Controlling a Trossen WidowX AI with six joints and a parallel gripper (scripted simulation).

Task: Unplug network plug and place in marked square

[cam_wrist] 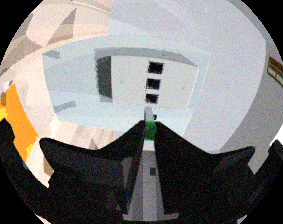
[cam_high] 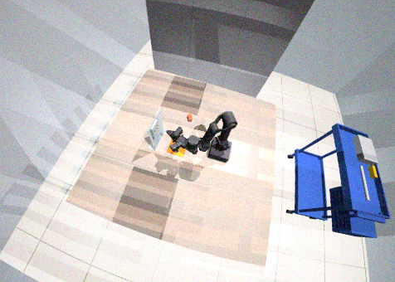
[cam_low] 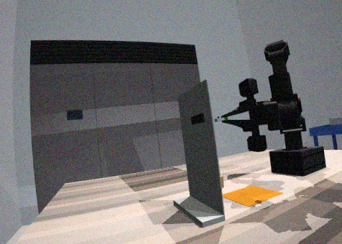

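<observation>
My gripper tip is now 210 mm above the orange marked square and 70 mm past it. Also, from my gripper tip: grey panel: 80 mm below, 80 mm ahead, 10 mm to the right; then network plug: right at my gripper tip.
</observation>
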